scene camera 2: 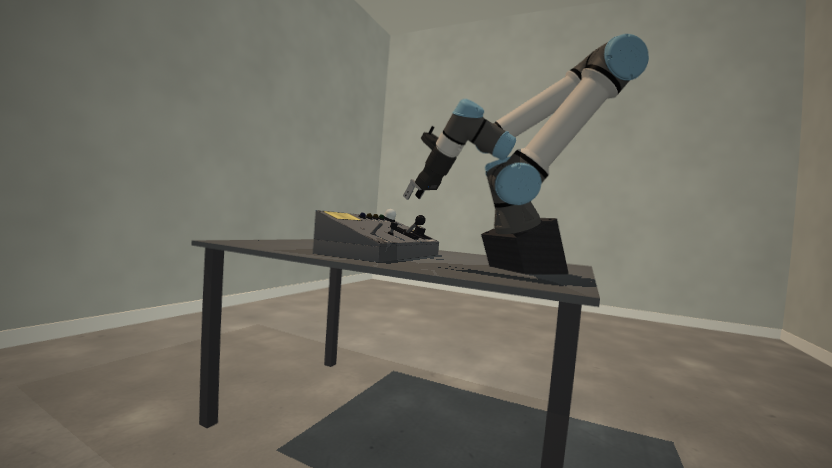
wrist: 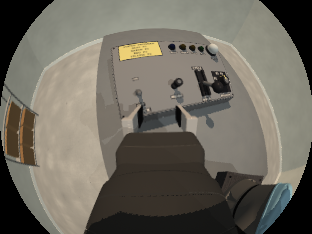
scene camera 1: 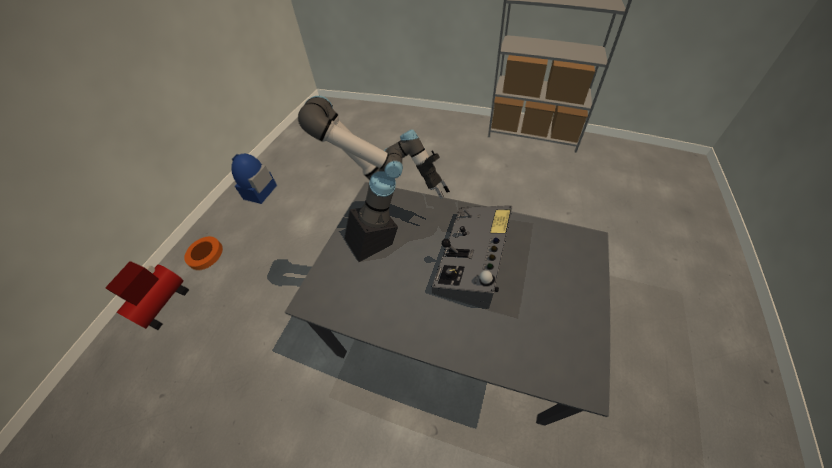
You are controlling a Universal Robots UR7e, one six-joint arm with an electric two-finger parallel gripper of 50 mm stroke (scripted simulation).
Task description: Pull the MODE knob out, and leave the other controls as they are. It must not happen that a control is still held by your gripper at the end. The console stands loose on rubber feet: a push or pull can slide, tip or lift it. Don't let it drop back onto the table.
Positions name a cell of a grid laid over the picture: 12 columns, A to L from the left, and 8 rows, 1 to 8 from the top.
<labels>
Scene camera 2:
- my gripper: F4
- grey sloped console: E5
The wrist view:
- my gripper: G4
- grey sloped console: F3
</labels>
